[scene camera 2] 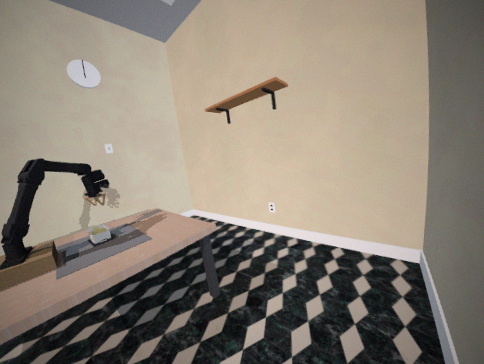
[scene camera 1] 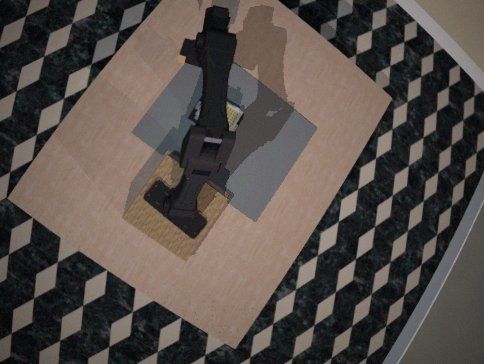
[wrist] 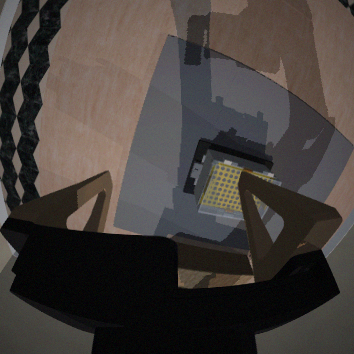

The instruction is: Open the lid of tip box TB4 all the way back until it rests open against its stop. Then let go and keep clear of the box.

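Pixels of known places: gripper, fingertip midpoint: (scene camera 2: 99,205) (wrist: 174,177); arm's base, origin of the base link: (scene camera 2: 17,257) (scene camera 1: 175,210).
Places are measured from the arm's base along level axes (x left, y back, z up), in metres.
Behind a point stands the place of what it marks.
Observation:
A tip box (scene camera 1: 233,116) {x 0.047, y -0.337, z 0.003 m} (scene camera 2: 99,234) {x 0.022, y -0.312, z -0.011 m} (wrist: 220,187) {x 0.126, y -0.320, z 0.003 m} with a yellow, round-holed tip rack and a dark base stands on the grey mat (scene camera 1: 280,165) {x -0.186, y -0.343, z -0.074 m} (scene camera 2: 132,237) {x -0.073, y -0.465, z -0.076 m} (wrist: 150,165) {x 0.229, y -0.277, z -0.074 m}. Its walls look pale or clear. The lid's position cannot be told clearly, and no TB4 label is legible. The arm covers part of the box in scene camera 1. My gripper (scene camera 2: 95,202) {x 0.219, y -0.361, z 0.119 m} (wrist: 174,177) {x 0.219, y -0.361, z 0.119 m} is open and empty, well above the box in scene camera 2. In the wrist view its right finger overlaps the box's right part, and the left finger appears left of the mat.
The mat lies on a pinkish wooden table (scene camera 1: 310,200) {x -0.349, y -0.323, z -0.077 m} (scene camera 2: 185,227) {x -0.243, y -0.729, z -0.077 m}. The arm is mounted on a wooden block (scene camera 1: 155,220) {x 0.026, y 0.061, z 0.002 m} (scene camera 2: 35,265) {x -0.111, y -0.070, z -0.030 m} beside the mat. A wall shelf (scene camera 2: 245,97) hangs far off. The arm's shadow falls across the mat.

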